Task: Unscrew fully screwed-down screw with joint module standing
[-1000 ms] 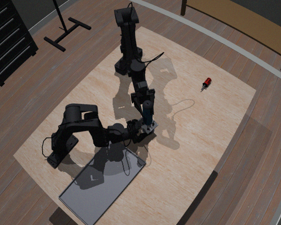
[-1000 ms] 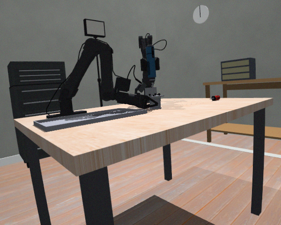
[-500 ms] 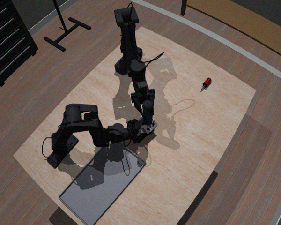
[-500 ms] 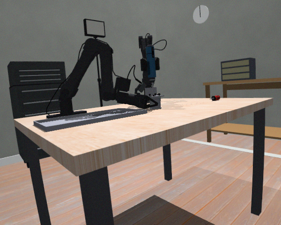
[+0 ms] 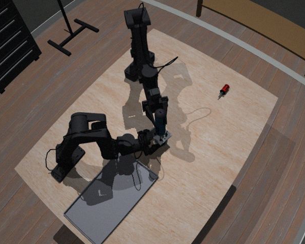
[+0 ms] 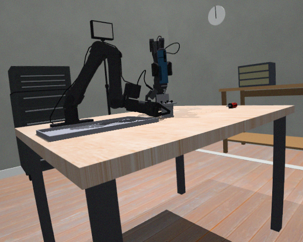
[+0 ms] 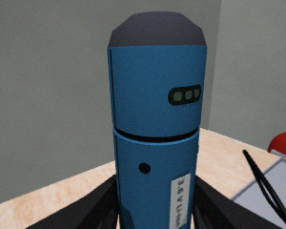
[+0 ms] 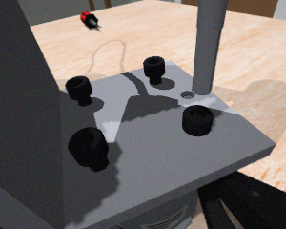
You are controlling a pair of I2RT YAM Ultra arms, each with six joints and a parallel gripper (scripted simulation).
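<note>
Now: right hand 50 mm below the grey bracket. The rest, counted from my right hand: shallow grey tray (350 mm to the right, 50 mm behind, 20 mm below); small red-handled screwdriver (410 mm to the left, 150 mm ahead, 10 mm below).
</note>
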